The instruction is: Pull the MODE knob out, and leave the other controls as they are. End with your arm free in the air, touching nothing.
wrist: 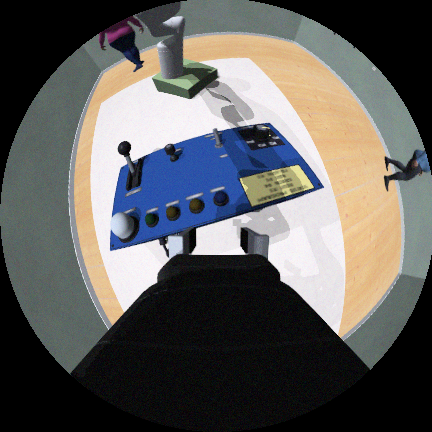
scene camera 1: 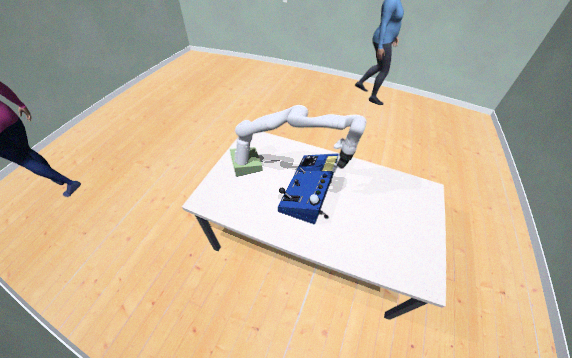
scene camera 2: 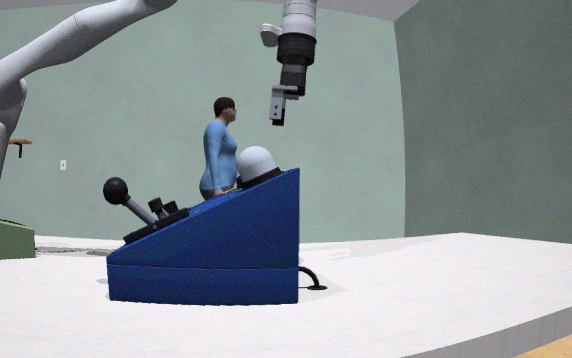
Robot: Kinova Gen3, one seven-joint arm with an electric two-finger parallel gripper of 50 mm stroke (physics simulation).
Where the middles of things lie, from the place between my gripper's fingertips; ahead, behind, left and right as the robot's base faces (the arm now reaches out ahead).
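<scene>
There's a ball-topped lever (scene camera 2: pixel 115 190), and counting from my hand it's 270 mm behind, 140 mm to the right and 150 mm below. As for the blue control panel (scene camera 2: pixel 241 247), my gripper is 130 mm past it, 20 mm to the right of it and 180 mm above it. Going by their middles, that panel is the nearest to my gripper of the things named here.
</scene>
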